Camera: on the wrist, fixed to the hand. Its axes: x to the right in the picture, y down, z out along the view.
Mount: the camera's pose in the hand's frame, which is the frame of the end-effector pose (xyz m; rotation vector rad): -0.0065 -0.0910 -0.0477 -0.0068 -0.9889 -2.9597
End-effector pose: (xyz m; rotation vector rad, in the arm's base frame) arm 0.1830 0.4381 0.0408 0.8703 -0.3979 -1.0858
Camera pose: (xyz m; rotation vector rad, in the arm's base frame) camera 0.1575 0.4465 -0.0586 -0.0427 -0.3340 2.0199
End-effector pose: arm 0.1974 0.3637 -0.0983 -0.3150 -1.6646 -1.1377
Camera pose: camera 0.1670 0.2809 -0.1514 -1.1429 0.6701 1.0406
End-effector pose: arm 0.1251 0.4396 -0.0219 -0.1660 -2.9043 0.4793
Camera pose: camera 0.1342 0.3676 0.0512 -2.8066 0.2703 0.2125
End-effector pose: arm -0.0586 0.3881 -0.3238 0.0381 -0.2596 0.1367
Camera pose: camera -0.0400 0.2998 -0.3734 0.4375 -0.9131 -2.9019
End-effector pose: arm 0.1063 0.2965 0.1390 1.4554 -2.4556 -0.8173
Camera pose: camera 0.1981 0.2506 0.1309 -1.6776 -1.0260 0.5782
